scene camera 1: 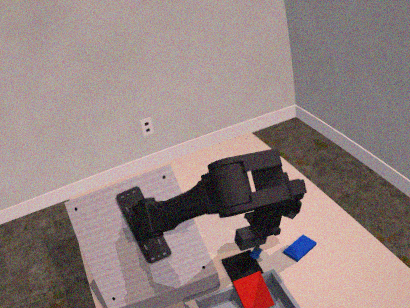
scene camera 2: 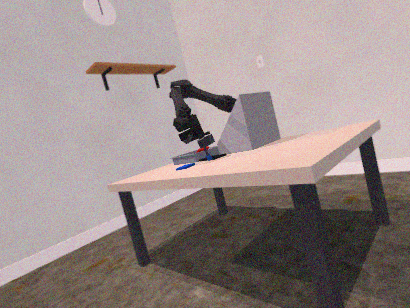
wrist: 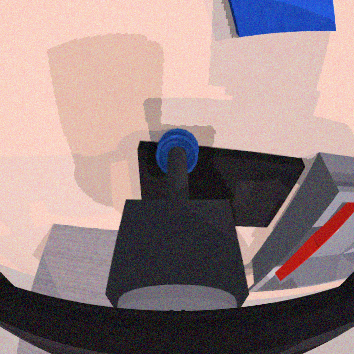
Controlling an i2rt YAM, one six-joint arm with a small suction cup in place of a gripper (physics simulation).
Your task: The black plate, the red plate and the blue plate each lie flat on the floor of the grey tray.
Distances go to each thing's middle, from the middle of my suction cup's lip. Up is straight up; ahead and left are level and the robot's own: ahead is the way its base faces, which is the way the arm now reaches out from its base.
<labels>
The black plate (scene camera 1: 240, 265) is 6 cm behind my suction cup, 3 cm to the right of it and 1 cm below it. Also, from my suction cup: grey tray (wrist: 317, 199): 13 cm behind, 22 cm to the right, 1 cm above; then blue plate (wrist: 245, 25): 12 cm ahead, 6 cm to the right, 1 cm below.
</labels>
